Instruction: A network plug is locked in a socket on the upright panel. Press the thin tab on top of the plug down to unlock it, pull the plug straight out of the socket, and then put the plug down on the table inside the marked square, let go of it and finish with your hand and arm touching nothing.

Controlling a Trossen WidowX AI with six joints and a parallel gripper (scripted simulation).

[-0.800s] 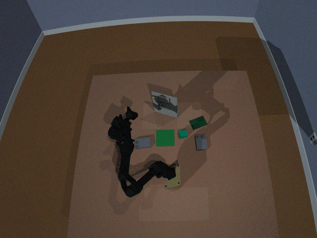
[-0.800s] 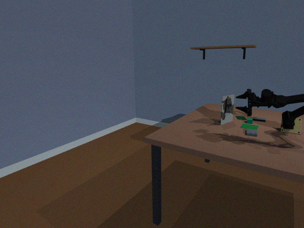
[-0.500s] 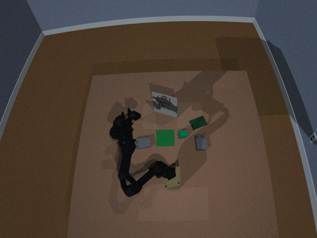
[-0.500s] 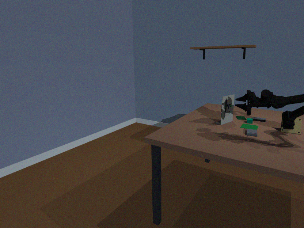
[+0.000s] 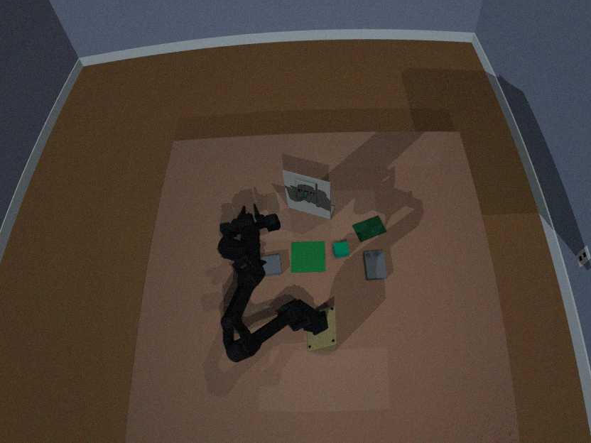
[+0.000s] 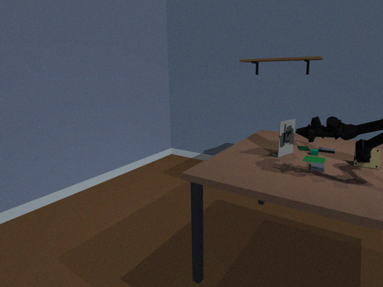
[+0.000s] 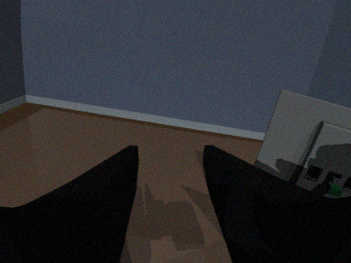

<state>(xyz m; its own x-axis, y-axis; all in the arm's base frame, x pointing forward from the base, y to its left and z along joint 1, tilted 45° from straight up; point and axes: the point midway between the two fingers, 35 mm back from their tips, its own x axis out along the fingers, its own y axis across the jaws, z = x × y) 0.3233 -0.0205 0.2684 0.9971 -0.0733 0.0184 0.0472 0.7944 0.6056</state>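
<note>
Now: gripper tip 19 cm to the left of the network plug, 5 cm short of it and 5 cm above it. Round my gripper tip: green square: 21 cm below, 17 cm to the right, 11 cm behind; then teal cube: 29 cm to the right, 20 cm below, 11 cm behind; then upright panel: 20 cm to the right, 11 cm below, 7 cm ahead.
</note>
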